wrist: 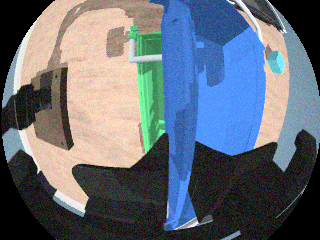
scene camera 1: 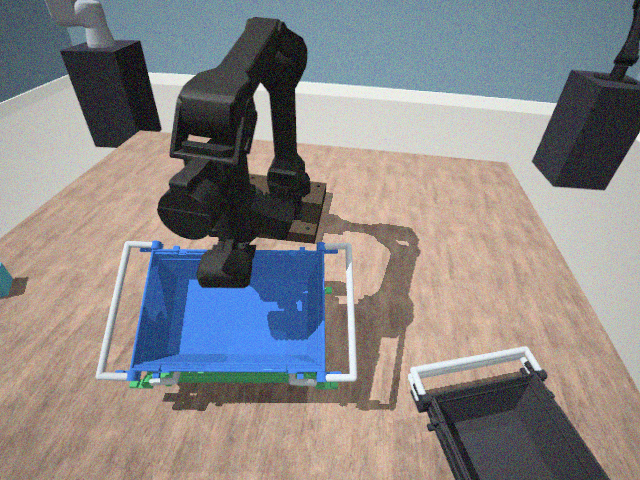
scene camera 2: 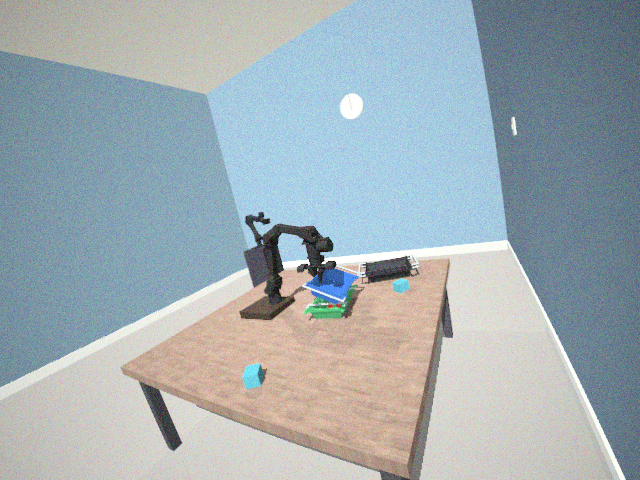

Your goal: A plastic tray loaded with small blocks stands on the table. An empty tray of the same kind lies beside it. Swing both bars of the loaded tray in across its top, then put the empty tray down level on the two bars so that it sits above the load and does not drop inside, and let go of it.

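The gripper [scene camera 1: 241,273] appears in scene camera 1, and the wrist view shows the gripper [wrist: 170,137] as well. With it in the scene is a blue tray [scene camera 1: 276,324], which can also be found in the wrist view, the tray [wrist: 213,65], and in scene camera 2, the tray [scene camera 2: 335,284].
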